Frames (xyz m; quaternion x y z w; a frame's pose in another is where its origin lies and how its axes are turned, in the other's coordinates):
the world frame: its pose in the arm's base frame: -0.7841 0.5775 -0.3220 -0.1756 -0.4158 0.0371 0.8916
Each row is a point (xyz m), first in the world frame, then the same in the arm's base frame.
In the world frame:
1: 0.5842 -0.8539 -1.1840
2: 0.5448 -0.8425 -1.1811
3: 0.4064 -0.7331 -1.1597
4: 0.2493 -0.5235 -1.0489
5: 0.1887 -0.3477 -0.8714
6: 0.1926 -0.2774 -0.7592
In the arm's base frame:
1: 0.4216 -0.4316 -0.3044
2: 0.3946 -0.4285 -0.3353
3: 0.2970 -0.3495 -0.4610
4: 0.1278 -0.1554 -0.5819
5: -0.0315 0.0463 -0.5813
6: -0.1080 0.1445 -0.5362

